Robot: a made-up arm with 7 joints.
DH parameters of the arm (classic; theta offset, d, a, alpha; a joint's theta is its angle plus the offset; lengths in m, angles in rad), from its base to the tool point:
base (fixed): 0 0 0 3.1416
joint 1: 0 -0.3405 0 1.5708
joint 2: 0 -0.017 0 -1.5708
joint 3: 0 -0.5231 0 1.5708
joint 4: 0 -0.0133 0 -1.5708
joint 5: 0 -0.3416 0 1.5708
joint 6: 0 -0.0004 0 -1.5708
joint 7: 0 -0.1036 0 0
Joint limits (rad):
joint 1: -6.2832..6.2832
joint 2: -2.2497..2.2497
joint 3: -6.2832..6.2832
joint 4: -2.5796..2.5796
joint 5: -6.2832..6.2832
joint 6: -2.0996..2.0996
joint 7: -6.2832..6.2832
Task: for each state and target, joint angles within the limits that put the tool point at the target. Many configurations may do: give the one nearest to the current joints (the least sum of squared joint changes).
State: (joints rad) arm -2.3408 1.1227 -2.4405 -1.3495 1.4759 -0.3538 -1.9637
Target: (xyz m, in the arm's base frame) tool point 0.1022 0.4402 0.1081
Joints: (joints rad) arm -2.0225 1.4295 -2.4393 -2.0510 1.4171 -0.3660 -1.9637
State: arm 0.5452 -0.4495 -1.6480 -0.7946 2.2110 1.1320 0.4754
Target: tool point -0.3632 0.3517 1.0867
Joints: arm 1.1163 -0.7007 -1.7343 -0.3296 2.1228 1.0796 0.4754
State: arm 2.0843 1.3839 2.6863 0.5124 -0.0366 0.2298 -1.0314
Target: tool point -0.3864 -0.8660 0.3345
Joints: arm 1.9047 1.7513 2.6939 0.3597 -0.0366 0.2018 -1.0314
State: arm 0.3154 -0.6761 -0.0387 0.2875 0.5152 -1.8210 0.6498
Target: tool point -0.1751 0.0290 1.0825
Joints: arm 0.1755 -0.5223 0.1116 1.0426 0.6286 -2.0996 0.6498
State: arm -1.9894 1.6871 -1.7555 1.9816 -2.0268 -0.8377 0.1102
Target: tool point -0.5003 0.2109 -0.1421
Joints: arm -2.0039 2.1857 -1.3680 1.3129 -1.8943 -0.7799 0.1102
